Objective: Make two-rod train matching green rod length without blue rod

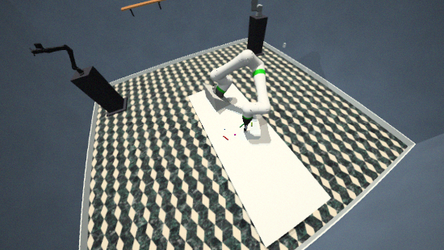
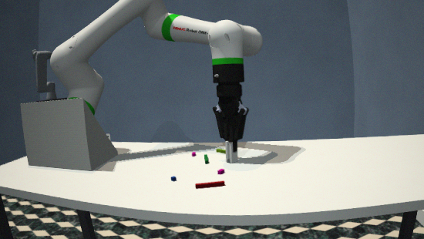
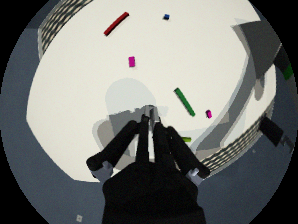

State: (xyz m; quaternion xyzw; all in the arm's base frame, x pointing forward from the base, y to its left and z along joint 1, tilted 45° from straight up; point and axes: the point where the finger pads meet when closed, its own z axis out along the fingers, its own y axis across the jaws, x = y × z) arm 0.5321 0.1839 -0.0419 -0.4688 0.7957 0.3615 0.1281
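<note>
Now: the grey rod 30 mm below my hand. From my hand the other things lie so: red rod: 10 mm behind, 220 mm to the right, 30 mm below; then green rod: 80 mm behind, 10 mm to the left, 30 mm below; then lime rod: 60 mm behind, 110 mm to the left, 30 mm below.
</note>
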